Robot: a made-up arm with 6 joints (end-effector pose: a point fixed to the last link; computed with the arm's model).
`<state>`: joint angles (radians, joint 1 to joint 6).
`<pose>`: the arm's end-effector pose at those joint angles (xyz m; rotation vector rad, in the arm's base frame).
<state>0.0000 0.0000 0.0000 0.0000 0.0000 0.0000</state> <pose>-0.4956 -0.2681 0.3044 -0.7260 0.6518 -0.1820</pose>
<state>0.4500 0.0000 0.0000 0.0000 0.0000 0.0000</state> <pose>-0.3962 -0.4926 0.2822 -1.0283 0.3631 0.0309</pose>
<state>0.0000 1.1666 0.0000 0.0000 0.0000 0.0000</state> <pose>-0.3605 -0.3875 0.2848 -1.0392 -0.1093 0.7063</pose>
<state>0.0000 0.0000 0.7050 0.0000 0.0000 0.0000</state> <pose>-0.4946 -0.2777 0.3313 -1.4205 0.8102 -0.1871</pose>
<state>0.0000 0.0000 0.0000 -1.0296 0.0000 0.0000</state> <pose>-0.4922 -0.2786 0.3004 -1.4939 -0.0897 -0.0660</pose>
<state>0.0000 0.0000 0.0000 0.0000 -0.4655 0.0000</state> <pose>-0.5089 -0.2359 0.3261 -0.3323 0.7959 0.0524</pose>
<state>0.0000 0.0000 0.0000 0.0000 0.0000 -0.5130</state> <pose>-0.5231 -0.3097 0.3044 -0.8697 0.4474 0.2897</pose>
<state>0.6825 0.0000 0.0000 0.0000 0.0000 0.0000</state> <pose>-0.3147 -0.5906 0.2963 -1.1742 0.2050 0.1434</pose>
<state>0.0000 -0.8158 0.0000 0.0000 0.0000 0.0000</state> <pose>-0.4766 -0.1435 0.3389 -0.3910 1.1168 -0.8083</pose>
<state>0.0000 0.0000 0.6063 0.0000 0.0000 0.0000</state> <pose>-0.4953 -0.2774 0.3273 -1.3226 0.7905 -0.1873</pose>
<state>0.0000 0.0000 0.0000 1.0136 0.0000 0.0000</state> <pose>-0.4911 -0.2635 0.3140 0.1415 1.2476 -0.2608</pose>
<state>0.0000 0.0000 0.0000 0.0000 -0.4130 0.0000</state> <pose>-0.5076 -0.2390 0.3228 -0.3773 0.7811 0.0261</pose>
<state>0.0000 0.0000 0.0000 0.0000 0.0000 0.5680</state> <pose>-0.4459 -0.2442 0.3044 -0.5254 0.8471 -0.7032</pose>
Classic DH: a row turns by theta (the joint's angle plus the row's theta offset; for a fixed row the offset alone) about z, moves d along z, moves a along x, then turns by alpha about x. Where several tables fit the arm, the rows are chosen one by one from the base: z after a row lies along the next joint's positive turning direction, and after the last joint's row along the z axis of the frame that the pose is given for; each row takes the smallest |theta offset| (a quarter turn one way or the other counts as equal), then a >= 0, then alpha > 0; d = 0 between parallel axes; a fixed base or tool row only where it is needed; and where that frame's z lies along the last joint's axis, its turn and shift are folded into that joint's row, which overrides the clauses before.
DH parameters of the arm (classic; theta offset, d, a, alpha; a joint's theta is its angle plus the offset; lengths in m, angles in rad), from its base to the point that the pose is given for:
base (fixed): -1.0298 0.4039 0.1787 0.6295
joint 1: -0.4083 1.0095 0.0064 -0.4534
joint 2: -0.6265 -0.9268 0.0661 1.4264
joint 3: -0.7192 0.1032 0.0341 2.1895
joint 4: -1.0369 -0.1551 -0.0021 -2.4714
joint 5: 0.274 -0.1397 0.0627 1.4943
joint 6: -0.3939 0.0879 -0.0984 2.1674
tool (fixed): 0.6327 0.0011 0 0

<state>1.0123 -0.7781 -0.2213 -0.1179 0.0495 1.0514</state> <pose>-0.1591 -0.5720 0.3307 -0.3484 0.4360 -1.2095</pose>
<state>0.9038 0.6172 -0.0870 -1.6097 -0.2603 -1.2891</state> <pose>-0.1075 -0.6598 0.4538 1.6477 1.3214 -1.1079</pose>
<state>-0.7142 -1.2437 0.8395 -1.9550 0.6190 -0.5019</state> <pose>-0.2613 0.0769 0.5813 -1.8885 0.5179 1.2045</pose>
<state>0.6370 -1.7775 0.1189 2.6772 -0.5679 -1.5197</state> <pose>-0.2631 -0.2694 0.3602 1.3144 -0.8391 -1.5954</pose>
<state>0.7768 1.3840 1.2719 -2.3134 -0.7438 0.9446</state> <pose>-0.0024 -0.6003 0.4025 1.1453 2.3179 -0.5309</pose>
